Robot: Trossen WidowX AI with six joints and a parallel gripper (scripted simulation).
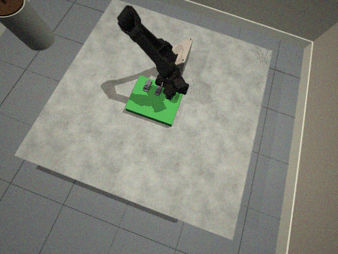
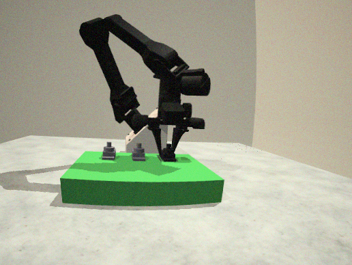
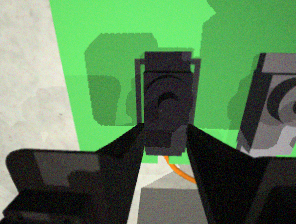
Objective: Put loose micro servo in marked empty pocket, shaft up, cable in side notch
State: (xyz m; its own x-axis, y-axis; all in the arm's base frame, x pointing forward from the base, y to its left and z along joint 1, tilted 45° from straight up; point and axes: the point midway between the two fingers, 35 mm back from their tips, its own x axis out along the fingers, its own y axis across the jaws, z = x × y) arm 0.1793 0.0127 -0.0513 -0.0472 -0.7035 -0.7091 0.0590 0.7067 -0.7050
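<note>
My gripper tip is 12 cm short of the green deck, 8 cm to the left of it and 3 cm above it.
</note>
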